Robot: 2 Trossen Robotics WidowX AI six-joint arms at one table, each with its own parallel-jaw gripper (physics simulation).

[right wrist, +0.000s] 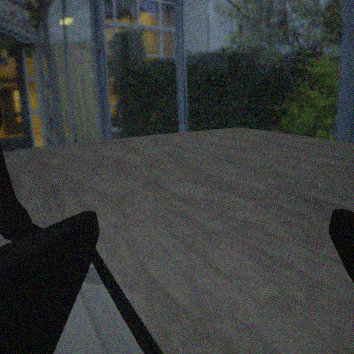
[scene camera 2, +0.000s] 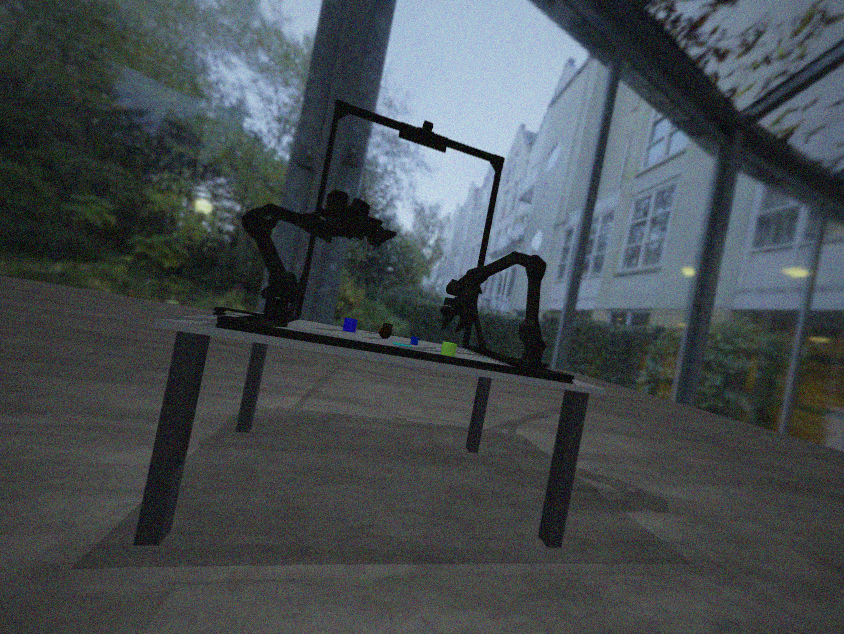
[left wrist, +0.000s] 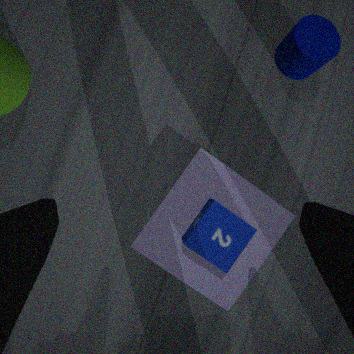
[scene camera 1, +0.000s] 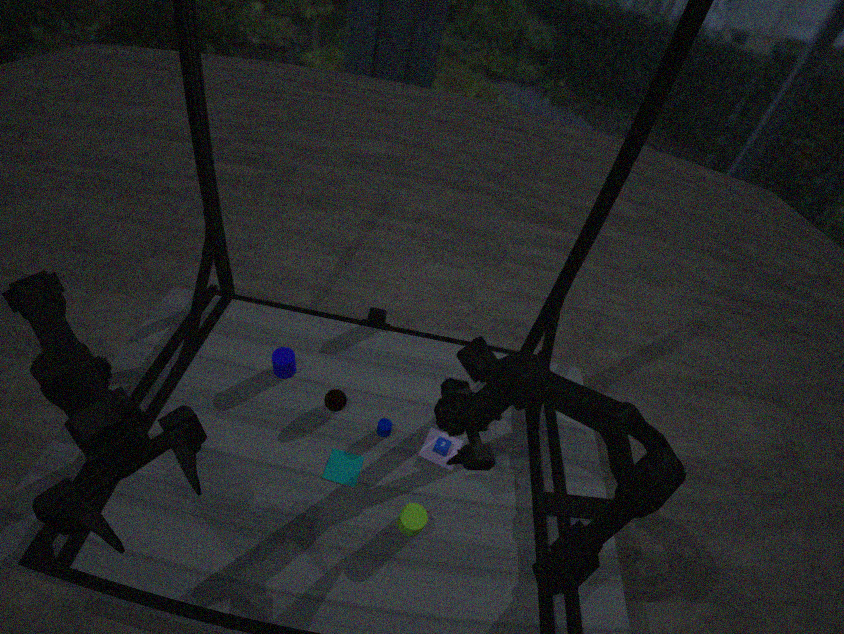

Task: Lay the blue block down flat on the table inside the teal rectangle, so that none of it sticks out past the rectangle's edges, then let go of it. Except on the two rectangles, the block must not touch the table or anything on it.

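Places are measured from the left arm's base along level axes (x right, y ahead, z up), in metres.
Pixels of known places: left gripper, between the fingertips: (scene camera 2: 448, 331) (left wrist: 181, 212) (scene camera 1: 442, 443); right gripper, between the fingertips: (right wrist: 214, 222) (scene camera 2: 389, 228) (scene camera 1: 161, 521); left arm's base, origin of its link: (scene camera 2: 530, 365) (scene camera 1: 555, 575); right arm's base, origin of its link: (scene camera 2: 273, 319).
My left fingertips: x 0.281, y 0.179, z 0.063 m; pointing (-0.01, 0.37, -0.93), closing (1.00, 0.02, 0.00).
For each thing: its top centre in the pictures, then the offset to it from my left fingertips. "*": a spot on its surface instead.
- blue block, centre of its top: (left wrist: 220, 236) (scene camera 1: 443, 444) dx +0.028, dy -0.021, dz -0.063 m
- pale lilac rectangle, a spot on its surface: (left wrist: 200, 170) (scene camera 1: 425, 454) * dx +0.017, dy +0.018, dz -0.081 m
- teal rectangle, a spot on its surface: (scene camera 1: 343, 467) (scene camera 2: 402, 344) * dx +0.003, dy +0.197, dz -0.081 m
- small blue cylinder, centre of its top: (left wrist: 317, 37) (scene camera 1: 385, 424) (scene camera 2: 415, 337) dx +0.082, dy +0.102, dz -0.051 m
- yellow-green cylinder, centre of its top: (scene camera 1: 414, 516) (scene camera 2: 449, 342) dx -0.127, dy +0.077, dz -0.038 m
- dark ball, centre of its top: (scene camera 1: 335, 394) (scene camera 2: 386, 326) dx +0.155, dy +0.205, dz -0.032 m
- larger blue cylinder, centre of its top: (scene camera 1: 283, 355) (scene camera 2: 351, 318) dx +0.265, dy +0.324, dz -0.028 m
The blue block (scene camera 1: 442, 446) (left wrist: 220, 237) rests on the pale lilac rectangle (scene camera 1: 428, 450) (left wrist: 200, 170), with a nearly square face marked "2" on top; its height is hard to judge. The teal rectangle (scene camera 1: 343, 467) (scene camera 2: 403, 343) lies left of it in scene camera 1, with nothing on it. My left gripper (scene camera 1: 452, 447) (scene camera 2: 451, 323) (left wrist: 181, 212) is open and empty, pointing down above the block; in the left wrist view the block appears between the fingers, nearer the right one. My right gripper (scene camera 1: 161, 522) (scene camera 2: 386, 238) (right wrist: 214, 222) is open and empty, high at the left.
A small blue cylinder (scene camera 1: 384, 427) (scene camera 2: 414, 339) (left wrist: 317, 42) stands between and behind the rectangles. A yellow-green cylinder (scene camera 1: 413, 518) (scene camera 2: 448, 348) (left wrist: 10, 77) stands in front. A dark ball (scene camera 1: 335, 399) (scene camera 2: 385, 330) and a larger blue cylinder (scene camera 1: 283, 362) (scene camera 2: 349, 324) are farther back left.
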